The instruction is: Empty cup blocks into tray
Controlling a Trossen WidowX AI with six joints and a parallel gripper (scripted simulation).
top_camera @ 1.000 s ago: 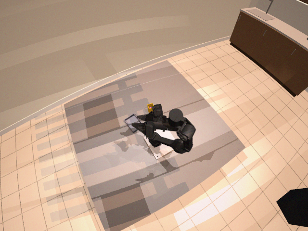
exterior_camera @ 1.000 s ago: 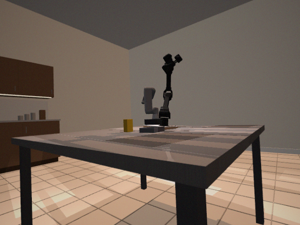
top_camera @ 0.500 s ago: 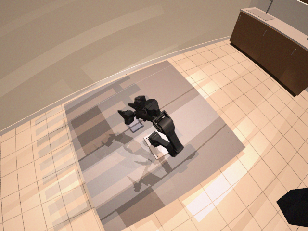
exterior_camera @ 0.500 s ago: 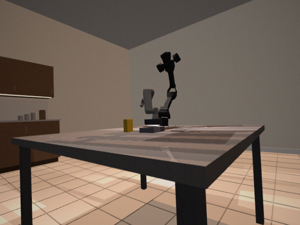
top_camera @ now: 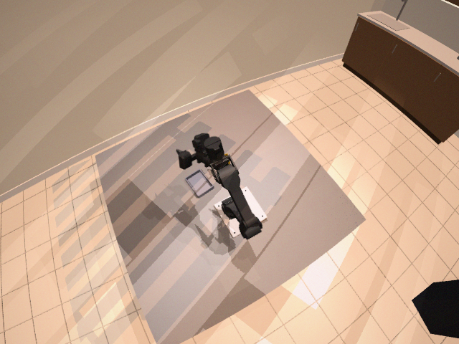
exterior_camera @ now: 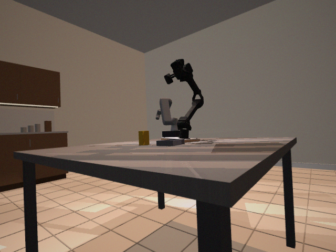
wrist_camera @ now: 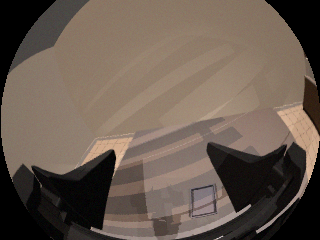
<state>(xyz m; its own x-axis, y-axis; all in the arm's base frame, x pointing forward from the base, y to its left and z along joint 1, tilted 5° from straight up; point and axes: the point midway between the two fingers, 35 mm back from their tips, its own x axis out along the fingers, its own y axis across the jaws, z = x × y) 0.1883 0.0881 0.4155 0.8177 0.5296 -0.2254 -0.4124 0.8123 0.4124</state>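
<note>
Now: gripper tip 120 mm short of the purple block, 200 mm to the left of it and 390 mm above it. From my gripper tip the other things lie so: red block 110 mm ahead, 200 mm to the right, 410 mm below; then orange block 110 mm ahead, 200 mm to the right, 420 mm below; then yellow square cup 110 mm ahead, 200 mm to the right, 410 mm below.
</note>
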